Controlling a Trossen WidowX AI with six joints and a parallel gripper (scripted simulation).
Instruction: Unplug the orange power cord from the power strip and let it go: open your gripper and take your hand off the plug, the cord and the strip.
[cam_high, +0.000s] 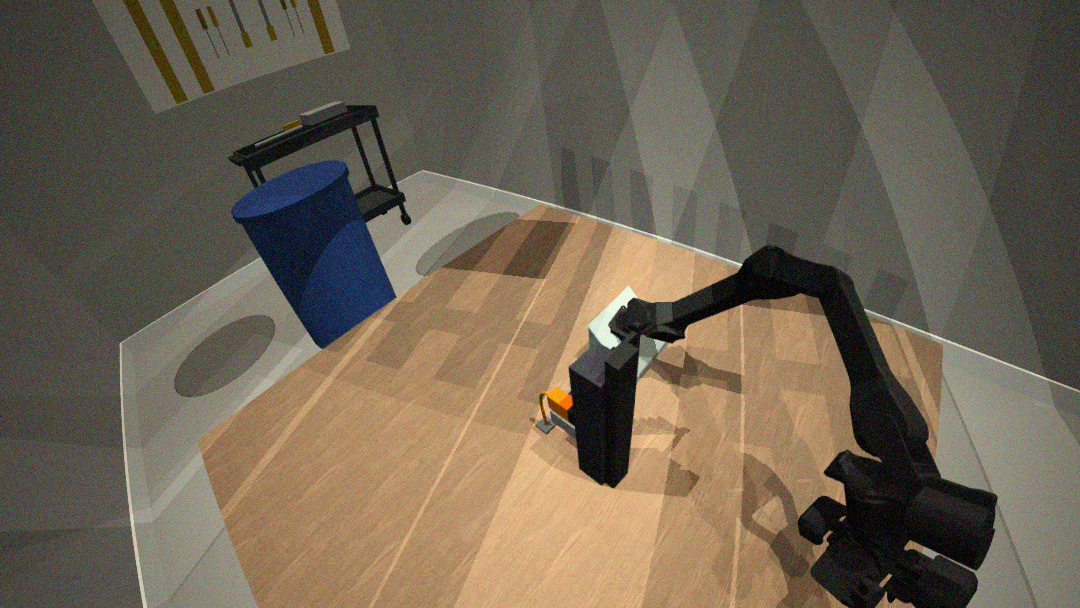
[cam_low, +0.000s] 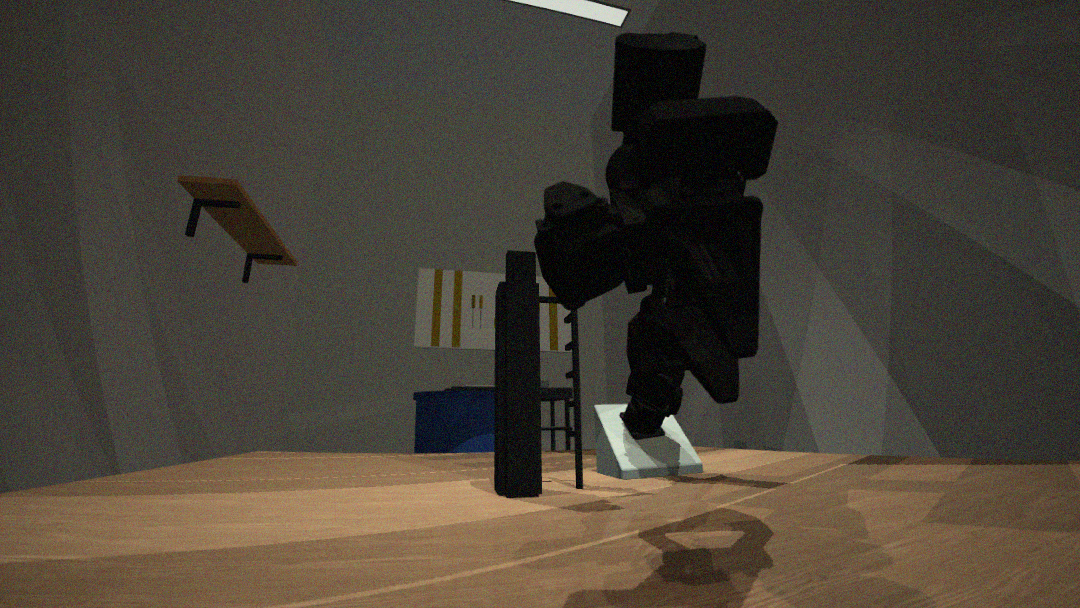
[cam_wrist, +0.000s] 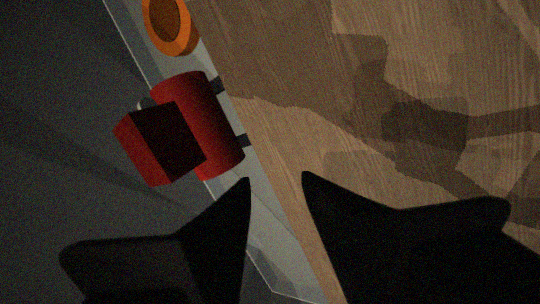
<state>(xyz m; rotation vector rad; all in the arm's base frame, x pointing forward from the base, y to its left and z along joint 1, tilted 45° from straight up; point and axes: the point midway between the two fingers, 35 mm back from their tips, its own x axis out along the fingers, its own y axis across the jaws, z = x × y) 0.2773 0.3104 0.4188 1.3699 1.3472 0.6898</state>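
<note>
The orange plug lies 4 cm behind my gripper tip, 49 cm to the right of it and 2 cm above it. Round my gripper tip: grey anchor (4 cm behind, 57 cm to the right, 11 cm below).
</note>
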